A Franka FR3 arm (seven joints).
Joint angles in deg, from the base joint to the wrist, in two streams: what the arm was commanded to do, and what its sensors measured. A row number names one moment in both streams.
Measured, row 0:
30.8, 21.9, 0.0, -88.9, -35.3, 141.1, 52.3
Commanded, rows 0 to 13:
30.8, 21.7, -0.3, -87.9, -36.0, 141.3, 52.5
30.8, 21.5, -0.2, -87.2, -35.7, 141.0, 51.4
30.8, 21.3, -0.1, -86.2, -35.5, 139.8, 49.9
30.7, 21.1, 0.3, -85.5, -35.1, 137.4, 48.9
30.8, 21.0, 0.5, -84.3, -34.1, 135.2, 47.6
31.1, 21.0, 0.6, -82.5, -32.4, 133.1, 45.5
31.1, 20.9, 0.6, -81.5, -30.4, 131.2, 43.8
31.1, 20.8, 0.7, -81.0, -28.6, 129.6, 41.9
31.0, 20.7, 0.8, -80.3, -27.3, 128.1, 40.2
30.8, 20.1, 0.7, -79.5, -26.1, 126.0, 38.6
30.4, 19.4, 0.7, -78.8, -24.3, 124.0, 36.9
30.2, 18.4, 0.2, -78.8, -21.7, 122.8, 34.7
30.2, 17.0, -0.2, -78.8, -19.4, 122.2, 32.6
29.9, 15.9, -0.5, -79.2, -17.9, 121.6, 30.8
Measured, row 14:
30.8, 20.0, 0.0, -79.7, -23.2, 124.7, 37.1
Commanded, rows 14 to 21:
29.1, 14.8, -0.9, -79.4, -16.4, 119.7, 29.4
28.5, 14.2, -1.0, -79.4, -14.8, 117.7, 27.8
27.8, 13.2, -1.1, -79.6, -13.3, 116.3, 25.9
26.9, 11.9, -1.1, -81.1, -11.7, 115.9, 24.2
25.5, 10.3, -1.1, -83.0, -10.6, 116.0, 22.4
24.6, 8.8, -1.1, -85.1, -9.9, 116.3, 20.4
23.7, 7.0, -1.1, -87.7, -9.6, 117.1, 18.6
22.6, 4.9, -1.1, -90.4, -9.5, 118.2, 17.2
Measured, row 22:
25.5, 12.0, -1.5, -81.9, -11.6, 115.9, 22.2
